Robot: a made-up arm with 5 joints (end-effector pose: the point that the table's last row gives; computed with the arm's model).
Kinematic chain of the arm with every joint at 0, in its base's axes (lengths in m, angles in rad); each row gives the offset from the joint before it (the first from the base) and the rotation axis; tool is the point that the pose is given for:
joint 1: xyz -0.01 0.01 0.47 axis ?
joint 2: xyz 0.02 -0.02 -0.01 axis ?
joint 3: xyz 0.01 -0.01 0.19 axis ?
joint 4: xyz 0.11 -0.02 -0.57 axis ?
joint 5: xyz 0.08 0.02 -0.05 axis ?
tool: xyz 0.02 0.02 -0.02
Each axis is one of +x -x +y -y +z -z.
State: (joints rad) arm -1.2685 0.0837 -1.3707 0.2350 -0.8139
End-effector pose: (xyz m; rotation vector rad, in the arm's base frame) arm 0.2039 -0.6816 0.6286 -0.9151 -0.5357 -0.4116
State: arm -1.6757 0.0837 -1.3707 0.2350 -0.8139
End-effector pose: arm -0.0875 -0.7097 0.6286 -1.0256 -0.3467 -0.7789
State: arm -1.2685 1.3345 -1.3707 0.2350 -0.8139
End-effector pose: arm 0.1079 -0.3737 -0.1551 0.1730 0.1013 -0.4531
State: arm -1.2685 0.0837 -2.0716 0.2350 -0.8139
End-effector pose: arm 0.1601 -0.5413 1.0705 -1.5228 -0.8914 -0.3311
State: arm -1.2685 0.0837 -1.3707 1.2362 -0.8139
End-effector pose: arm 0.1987 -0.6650 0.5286 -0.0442 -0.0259 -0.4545
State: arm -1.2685 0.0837 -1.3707 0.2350 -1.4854
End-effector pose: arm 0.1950 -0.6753 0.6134 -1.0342 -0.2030 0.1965
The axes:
joint 1: +z
joint 2: +y
joint 3: +y
joint 4: +y
joint 5: -z

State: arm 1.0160 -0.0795 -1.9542 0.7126 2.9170
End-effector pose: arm 0.3307 0.4573 1.0488 1.3942 0.5824 -1.5823
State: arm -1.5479 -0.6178 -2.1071 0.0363 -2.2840
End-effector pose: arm -0.0372 -0.0229 1.2720 -2.5503 0.9169 0.2247
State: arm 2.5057 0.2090 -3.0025 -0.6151 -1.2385
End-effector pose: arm -0.0689 0.0591 1.2668 1.7985 -2.4481 -0.3896
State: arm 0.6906 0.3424 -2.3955 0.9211 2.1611
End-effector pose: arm 0.5254 0.3775 1.0451 1.2172 -0.1777 -1.2987
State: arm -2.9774 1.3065 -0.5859 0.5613 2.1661
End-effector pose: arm 0.1090 0.0883 -0.1027 -0.5308 -1.2360 0.9728
